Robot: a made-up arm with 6 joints.
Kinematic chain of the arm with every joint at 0, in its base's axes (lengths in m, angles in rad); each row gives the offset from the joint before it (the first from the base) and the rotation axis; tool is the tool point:
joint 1: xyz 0 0 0.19 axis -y
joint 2: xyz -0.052 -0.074 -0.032 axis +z
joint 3: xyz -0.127 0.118 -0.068 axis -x
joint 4: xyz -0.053 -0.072 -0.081 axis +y
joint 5: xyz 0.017 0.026 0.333 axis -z
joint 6: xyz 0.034 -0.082 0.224 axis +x
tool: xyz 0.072 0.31 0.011
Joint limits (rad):
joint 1: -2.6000..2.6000
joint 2: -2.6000..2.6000
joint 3: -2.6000..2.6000
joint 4: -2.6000..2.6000
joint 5: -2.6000..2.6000
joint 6: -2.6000..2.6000
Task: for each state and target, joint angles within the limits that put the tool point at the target. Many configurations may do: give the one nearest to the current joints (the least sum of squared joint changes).
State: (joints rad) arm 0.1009 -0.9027 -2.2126 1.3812 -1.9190 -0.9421
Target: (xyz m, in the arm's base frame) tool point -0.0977 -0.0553 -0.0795
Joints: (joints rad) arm 0.0209 -1.0087 -2.3859 0.8090 -2.0743 -0.9529
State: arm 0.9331 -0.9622 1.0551 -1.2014 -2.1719 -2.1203
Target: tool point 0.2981 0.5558 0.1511
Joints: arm 1.0466 -1.1944 1.1605 -1.3740 -2.3530 -2.6000
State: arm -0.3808 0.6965 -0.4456 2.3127 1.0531 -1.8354
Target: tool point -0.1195 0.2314 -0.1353
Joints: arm -0.3625 0.8151 -0.8617 2.5338 1.5646 -2.4401
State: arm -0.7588 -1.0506 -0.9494 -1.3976 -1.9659 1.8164
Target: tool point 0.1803 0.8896 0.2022
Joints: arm -0.9060 -1.6912 -0.9094 -1.4263 -2.0058 2.0319
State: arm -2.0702 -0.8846 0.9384 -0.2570 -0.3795 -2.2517
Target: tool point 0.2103 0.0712 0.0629
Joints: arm -2.0110 -0.8503 0.8618 -0.2496 -0.3513 -2.1534
